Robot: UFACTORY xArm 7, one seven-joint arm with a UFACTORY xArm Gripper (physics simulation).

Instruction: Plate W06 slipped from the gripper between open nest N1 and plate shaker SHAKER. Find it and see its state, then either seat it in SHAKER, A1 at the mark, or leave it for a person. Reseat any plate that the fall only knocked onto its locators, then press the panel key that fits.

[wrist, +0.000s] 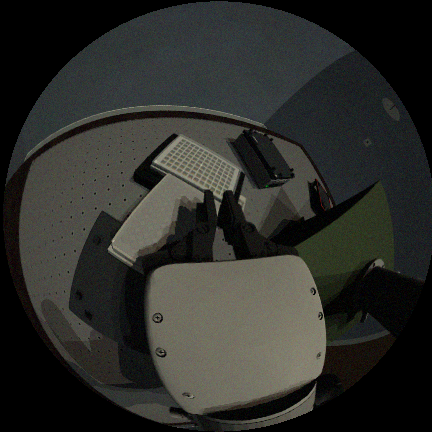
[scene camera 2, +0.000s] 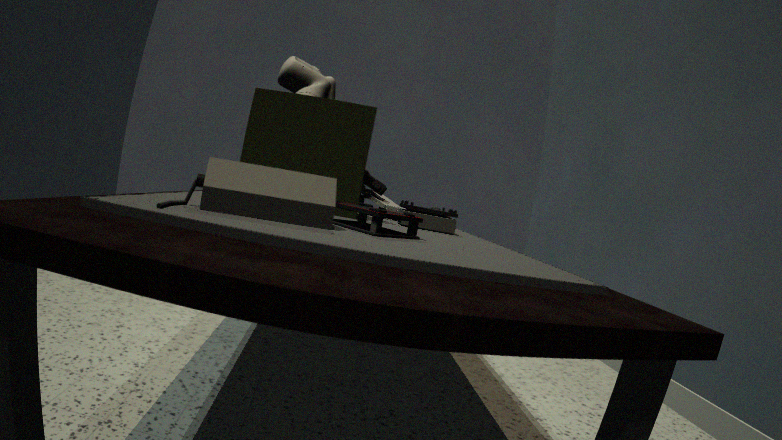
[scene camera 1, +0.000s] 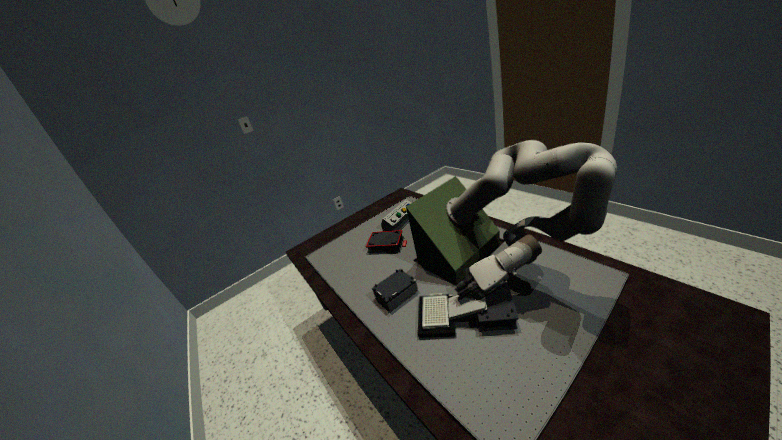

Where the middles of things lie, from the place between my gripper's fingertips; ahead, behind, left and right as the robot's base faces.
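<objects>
Black shaker station (scene camera 1: 394,289): 22 cm to the right of my hand, 13 cm ahead, 5 cm below.
</objects>
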